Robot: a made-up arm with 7 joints.
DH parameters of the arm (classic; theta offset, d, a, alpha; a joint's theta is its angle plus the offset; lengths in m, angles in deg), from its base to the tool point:
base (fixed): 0 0 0 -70
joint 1: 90 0 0 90
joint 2: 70 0 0 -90
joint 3: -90 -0.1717 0.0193 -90
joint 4: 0 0 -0.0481 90
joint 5: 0 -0.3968 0 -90
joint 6: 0 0 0 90
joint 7: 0 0 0 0
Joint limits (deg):
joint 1: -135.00..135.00
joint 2: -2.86..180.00
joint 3: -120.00..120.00
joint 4: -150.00..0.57
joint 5: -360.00..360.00
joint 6: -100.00..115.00
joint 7: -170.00..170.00
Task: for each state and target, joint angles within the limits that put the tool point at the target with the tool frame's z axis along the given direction. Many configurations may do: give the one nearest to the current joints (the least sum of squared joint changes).
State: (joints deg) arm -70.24 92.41 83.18 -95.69 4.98 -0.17 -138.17
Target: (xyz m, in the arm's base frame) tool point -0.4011 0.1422 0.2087 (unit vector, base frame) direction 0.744 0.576 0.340
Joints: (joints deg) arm -72.03 113.30 87.72 -88.63 30.52 -47.39 -138.17
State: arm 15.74 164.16 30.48 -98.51 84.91 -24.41 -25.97
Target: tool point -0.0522 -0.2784 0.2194 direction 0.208 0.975 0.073
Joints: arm -34.74 136.28 68.75 -129.65 68.00 -17.51 -25.97
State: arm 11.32 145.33 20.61 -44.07 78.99 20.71 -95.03
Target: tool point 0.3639 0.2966 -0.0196 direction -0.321 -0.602 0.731
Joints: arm 11.66 138.61 -23.91 -90.29 100.27 36.65 -95.03
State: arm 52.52 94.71 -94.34 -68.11 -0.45 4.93 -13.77
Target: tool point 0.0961 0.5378 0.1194 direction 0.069 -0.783 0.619
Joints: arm 41.26 133.28 -60.02 -40.29 2.14 -37.55 -13.77
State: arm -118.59 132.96 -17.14 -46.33 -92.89 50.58 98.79
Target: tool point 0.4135 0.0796 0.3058 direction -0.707 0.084 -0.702
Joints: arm -97.99 81.72 -56.94 -67.31 -43.88 12.36 98.79
